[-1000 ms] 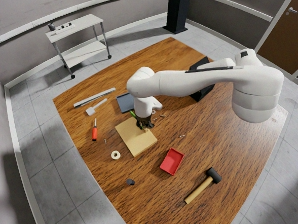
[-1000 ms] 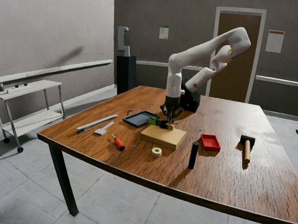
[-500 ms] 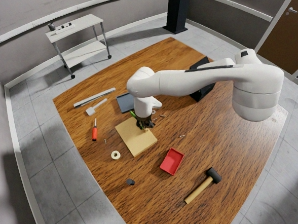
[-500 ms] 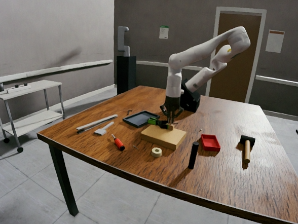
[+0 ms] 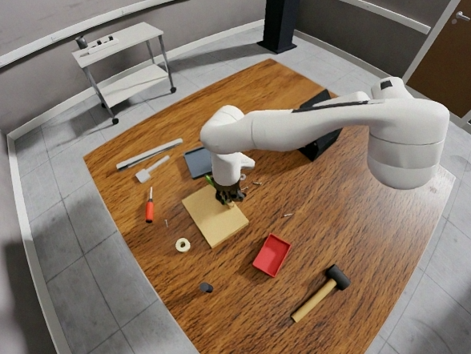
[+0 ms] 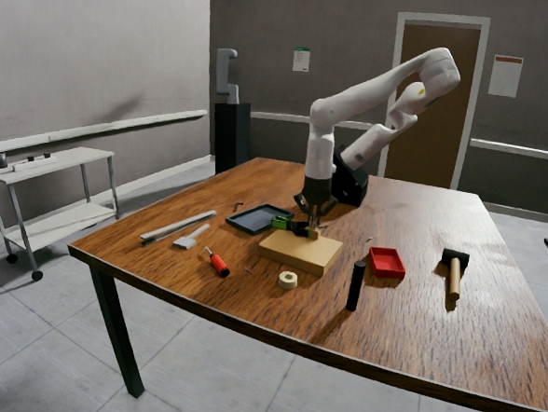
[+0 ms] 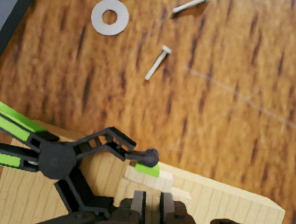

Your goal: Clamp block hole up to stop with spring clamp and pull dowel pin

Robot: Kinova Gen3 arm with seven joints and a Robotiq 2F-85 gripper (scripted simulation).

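Right now the pale dowel pin is 20 mm below my hand. Also, from my hand: wooden block (40 mm below); then bench board (50 mm ahead, 10 mm to the right, 60 mm below); then red bin (10 mm ahead, 230 mm to the left, 70 mm below).
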